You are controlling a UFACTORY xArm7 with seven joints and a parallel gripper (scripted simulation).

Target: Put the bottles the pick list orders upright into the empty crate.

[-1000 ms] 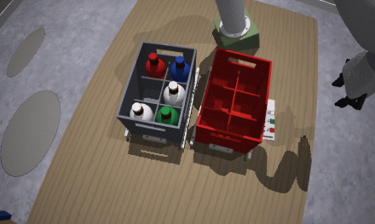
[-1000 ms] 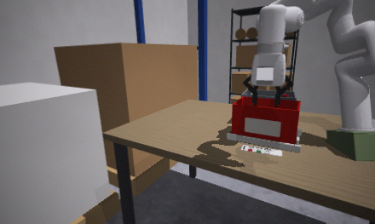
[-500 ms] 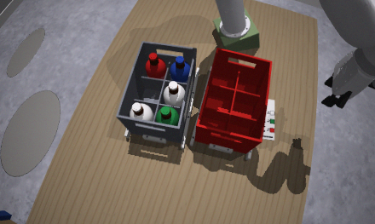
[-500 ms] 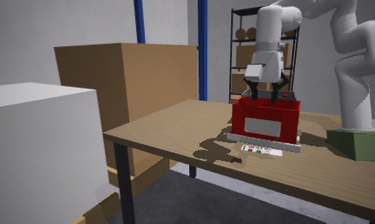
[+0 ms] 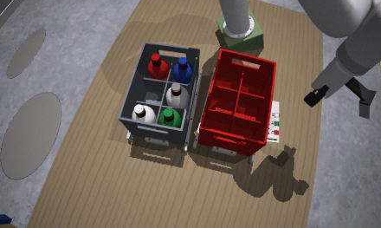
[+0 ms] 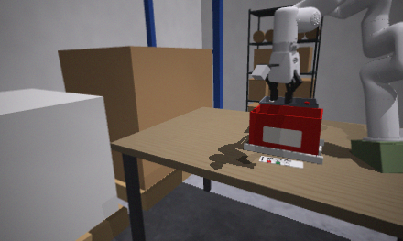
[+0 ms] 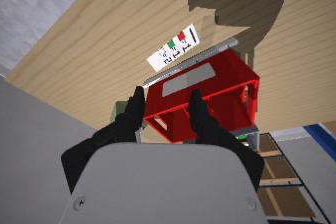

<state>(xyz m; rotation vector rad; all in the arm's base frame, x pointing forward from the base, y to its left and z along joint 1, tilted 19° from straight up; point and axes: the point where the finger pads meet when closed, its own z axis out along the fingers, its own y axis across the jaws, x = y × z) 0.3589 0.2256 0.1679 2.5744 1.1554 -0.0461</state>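
Now: hand 45 cm to the left of the red-label bottle, 18 cm above it and 14 cm past it. Round my hand: pick list: 26 cm below, 4 cm to the right, 1 cm behind; then red crate: 18 cm to the right, 18 cm below, 3 cm behind; then blue-label bottle: 36 cm to the right, 18 cm below, 13 cm behind.
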